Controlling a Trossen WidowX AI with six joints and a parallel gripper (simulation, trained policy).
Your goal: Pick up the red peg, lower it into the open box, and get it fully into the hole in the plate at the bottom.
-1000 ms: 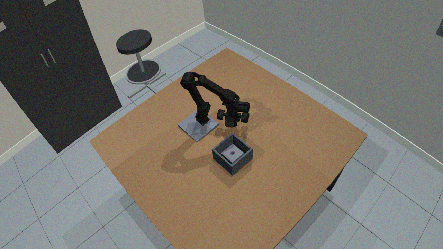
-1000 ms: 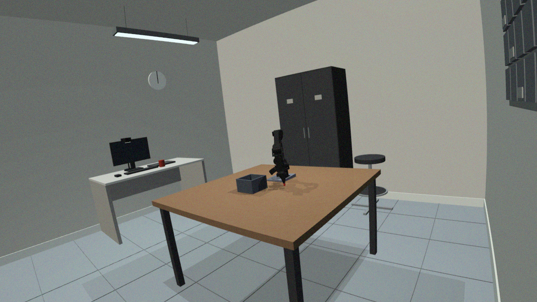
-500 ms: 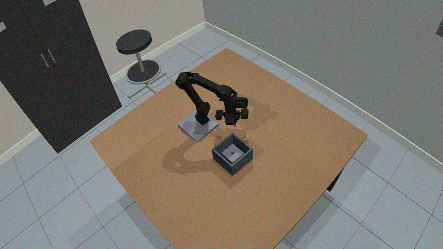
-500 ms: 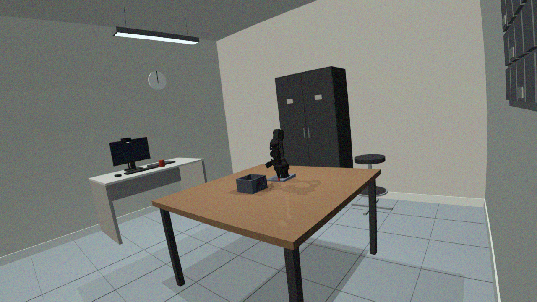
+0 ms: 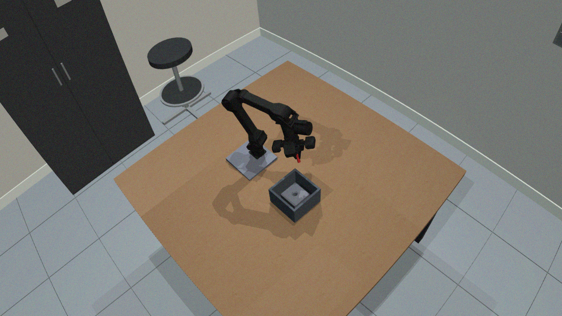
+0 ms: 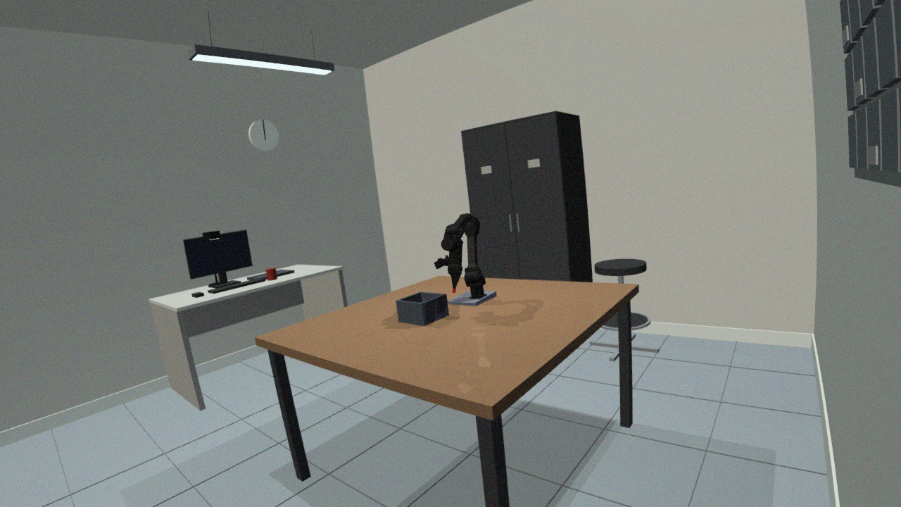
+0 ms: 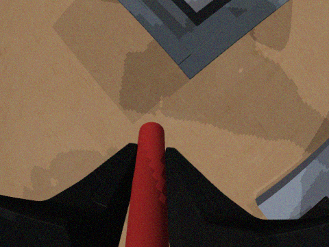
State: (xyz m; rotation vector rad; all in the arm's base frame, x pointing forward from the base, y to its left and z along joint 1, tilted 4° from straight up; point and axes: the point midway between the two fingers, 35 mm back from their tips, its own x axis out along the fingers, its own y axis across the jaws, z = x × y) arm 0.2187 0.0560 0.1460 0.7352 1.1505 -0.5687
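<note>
Now: the grey plate 12 cm to the right of my gripper tip, 9 cm ahead of it and 8 cm below it. Round my gripper tip: dark grey box: 12 cm to the right, 10 cm below, 9 cm ahead; then red peg: 2 cm above, 1 cm behind.
</note>
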